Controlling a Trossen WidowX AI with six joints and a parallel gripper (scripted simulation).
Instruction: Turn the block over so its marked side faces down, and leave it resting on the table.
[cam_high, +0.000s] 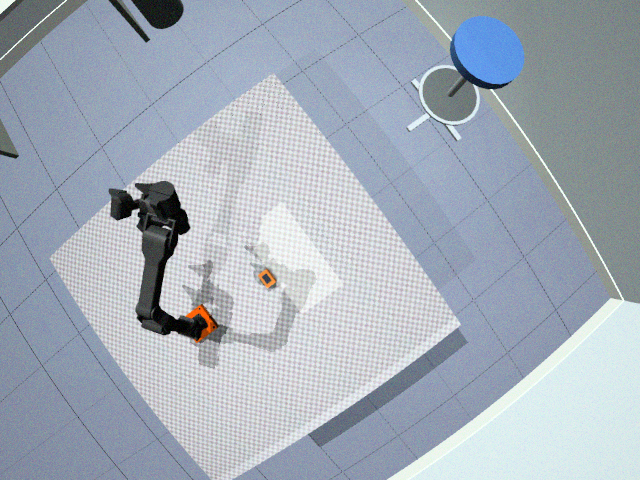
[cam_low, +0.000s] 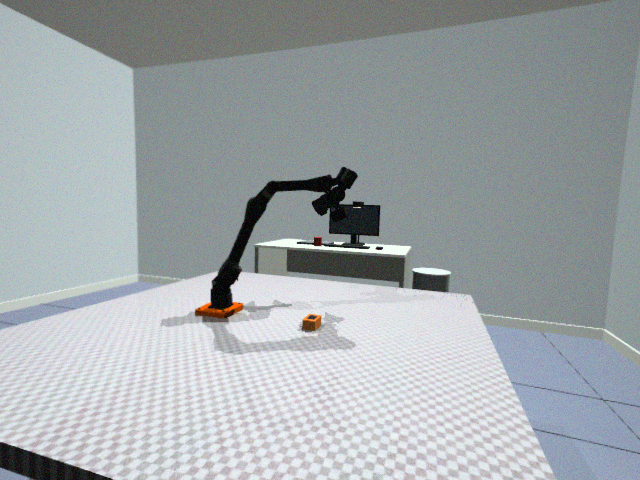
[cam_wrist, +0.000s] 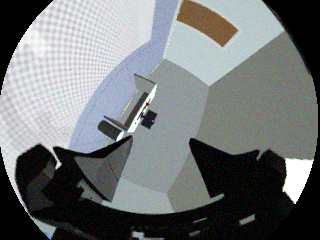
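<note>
Now: gripper tip 43 cm to the left of the orange block, 38 cm above it and 10 cm short of it.
</note>
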